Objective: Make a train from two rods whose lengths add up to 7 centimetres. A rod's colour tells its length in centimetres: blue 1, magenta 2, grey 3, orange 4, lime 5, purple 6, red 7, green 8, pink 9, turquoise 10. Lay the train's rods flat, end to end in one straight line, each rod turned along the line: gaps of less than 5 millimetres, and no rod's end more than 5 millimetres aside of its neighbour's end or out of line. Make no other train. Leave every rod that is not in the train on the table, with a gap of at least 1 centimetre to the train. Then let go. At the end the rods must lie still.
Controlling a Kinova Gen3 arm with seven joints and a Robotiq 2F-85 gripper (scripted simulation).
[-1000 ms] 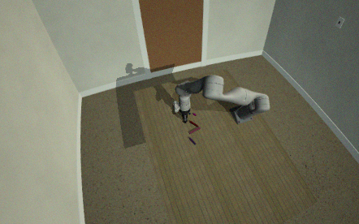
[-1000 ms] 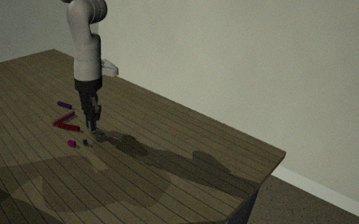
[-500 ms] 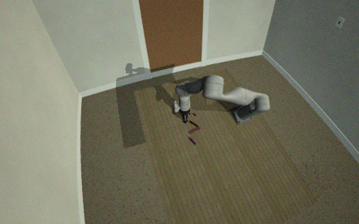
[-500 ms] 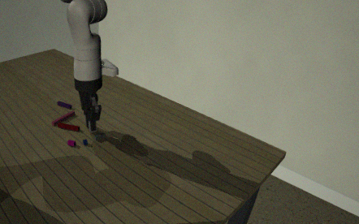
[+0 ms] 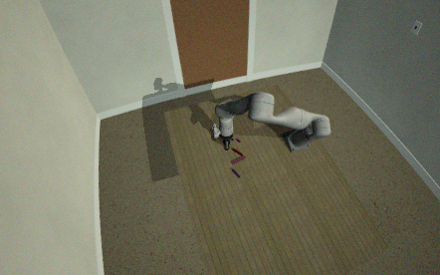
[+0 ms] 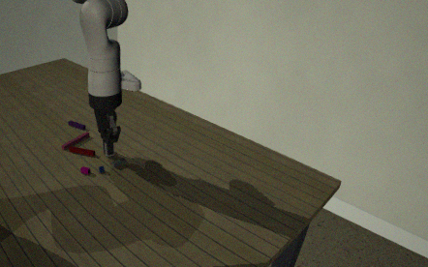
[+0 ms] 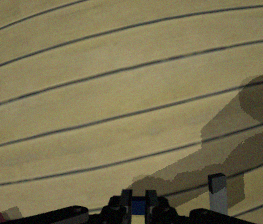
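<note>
Right now the grey rod is 5 cm to the right of my hand, 2 cm behind it and 1 cm below it. Also, from my hand: red rod: 6 cm to the left, 4 cm behind, 1 cm below; then pink rod: 11 cm to the left, 2 cm behind, 1 cm below; then magenta rod: 9 cm behind, 1 cm to the right, 1 cm below.
</note>
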